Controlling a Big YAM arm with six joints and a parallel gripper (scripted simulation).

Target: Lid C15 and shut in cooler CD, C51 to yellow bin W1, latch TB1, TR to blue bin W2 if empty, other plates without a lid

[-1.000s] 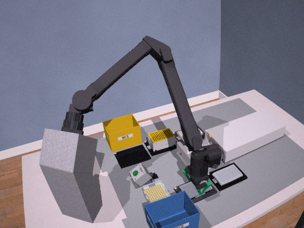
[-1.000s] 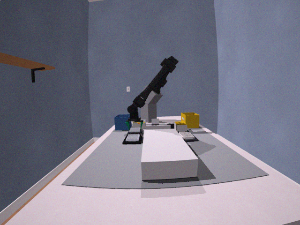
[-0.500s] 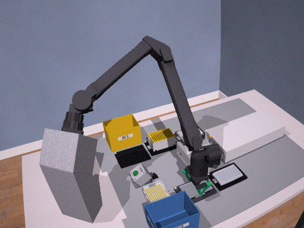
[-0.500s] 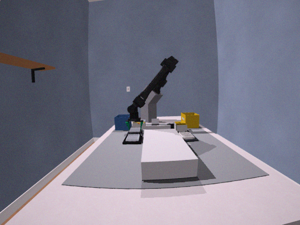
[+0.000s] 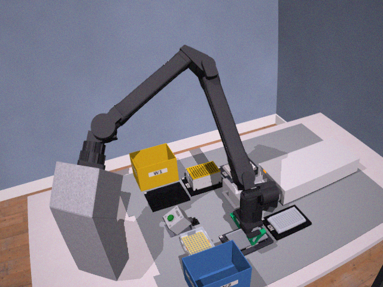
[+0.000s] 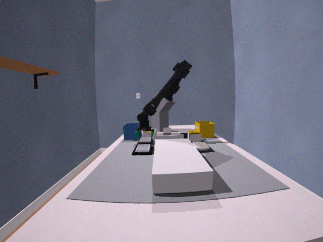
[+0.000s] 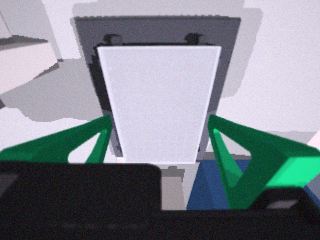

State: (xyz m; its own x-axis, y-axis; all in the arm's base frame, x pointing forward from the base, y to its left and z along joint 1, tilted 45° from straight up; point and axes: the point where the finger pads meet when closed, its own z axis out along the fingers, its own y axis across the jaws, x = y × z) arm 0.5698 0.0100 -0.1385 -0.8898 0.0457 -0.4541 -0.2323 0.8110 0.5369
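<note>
My gripper is now 10 mm above the clear plate lid. From my hand the other things lie so: blue bin W2 (140 mm behind, 170 mm to the right); then black plate (10 mm below); then tip box TB1 (180 mm behind, 20 mm to the right, 10 mm above).
</note>
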